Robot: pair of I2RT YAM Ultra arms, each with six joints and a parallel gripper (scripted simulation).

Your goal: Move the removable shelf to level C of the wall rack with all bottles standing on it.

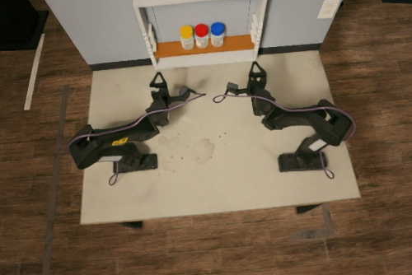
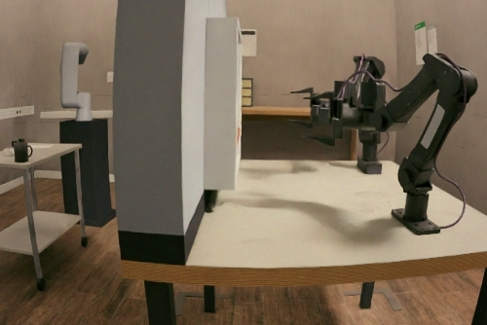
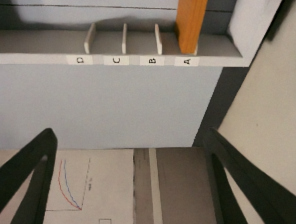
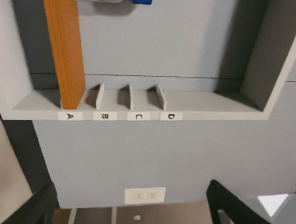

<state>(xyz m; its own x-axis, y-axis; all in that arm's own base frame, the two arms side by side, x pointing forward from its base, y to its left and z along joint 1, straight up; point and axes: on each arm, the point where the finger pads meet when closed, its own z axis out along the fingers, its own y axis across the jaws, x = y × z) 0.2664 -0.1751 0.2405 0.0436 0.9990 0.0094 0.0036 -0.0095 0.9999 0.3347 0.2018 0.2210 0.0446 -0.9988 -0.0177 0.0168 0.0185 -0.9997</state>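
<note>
My right gripper is now 20 cm short of the blue-capped bottle, 15 cm to the right of it and 3 cm above it. From my right hand the other things lie so: wall rack (19 cm ahead, 21 cm to the left, 3 cm above); then removable shelf (19 cm ahead, 21 cm to the left, 9 cm below); then red-capped bottle (20 cm ahead, 22 cm to the left, 3 cm below).
Now: the yellow-capped bottle 230 mm ahead of my left hand, 100 mm to the right of it and 20 mm below it. Also, from my left hand: wall rack 230 mm ahead, 170 mm to the right, 40 mm above; then removable shelf 230 mm ahead, 170 mm to the right, 80 mm below; then red-capped bottle 240 mm ahead, 160 mm to the right, 20 mm below.
</note>
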